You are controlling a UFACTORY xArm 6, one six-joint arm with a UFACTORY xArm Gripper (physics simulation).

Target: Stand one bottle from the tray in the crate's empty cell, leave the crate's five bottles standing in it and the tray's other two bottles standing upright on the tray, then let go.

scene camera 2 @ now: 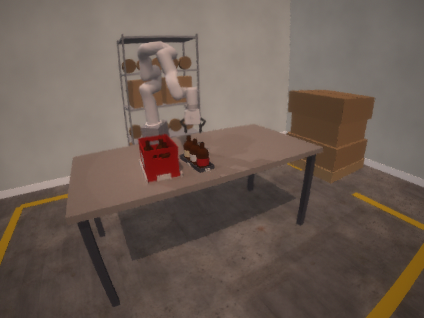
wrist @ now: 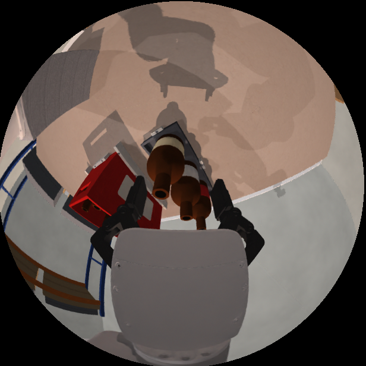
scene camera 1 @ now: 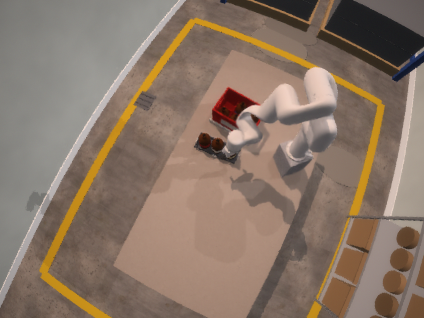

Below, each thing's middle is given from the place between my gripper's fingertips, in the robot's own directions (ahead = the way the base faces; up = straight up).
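There is the cream-label bottle (wrist: pixel 165 165), and my hand is 9 cm above it. The hand is also 4 cm to the left of the bottle, and 1 cm short of it.
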